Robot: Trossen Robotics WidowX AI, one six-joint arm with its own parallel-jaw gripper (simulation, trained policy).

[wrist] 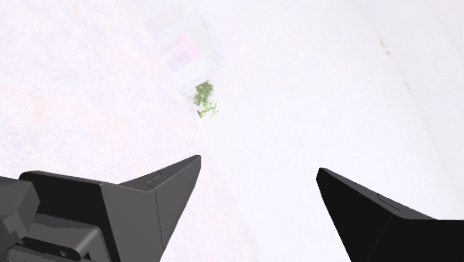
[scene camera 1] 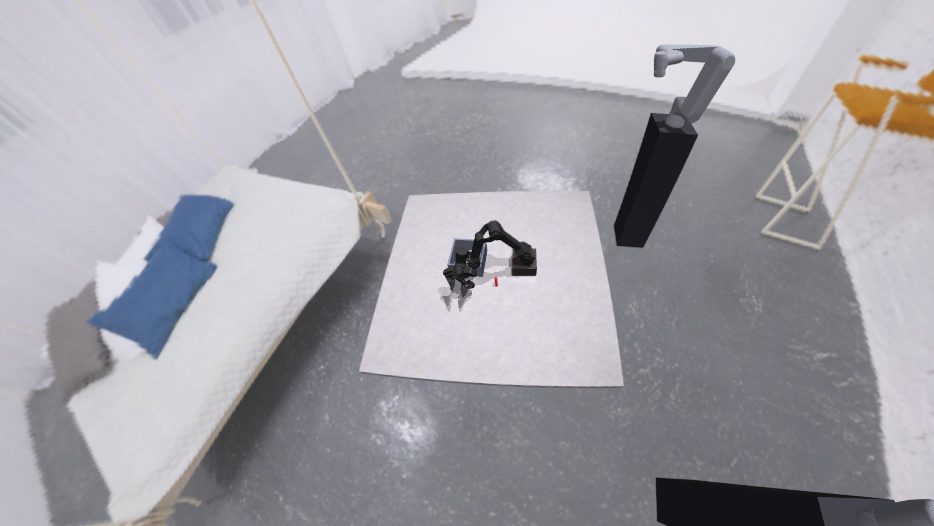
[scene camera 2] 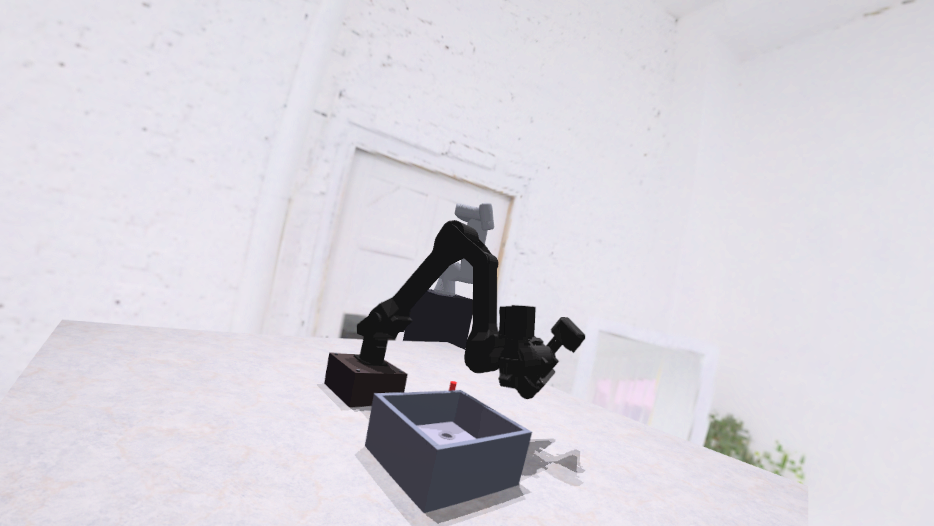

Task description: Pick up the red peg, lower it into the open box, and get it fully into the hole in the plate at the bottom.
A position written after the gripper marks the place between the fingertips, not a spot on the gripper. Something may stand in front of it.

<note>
In view: the gripper [scene camera 2: 565, 357].
The gripper shows as well in the wrist view [wrist: 258, 167].
</note>
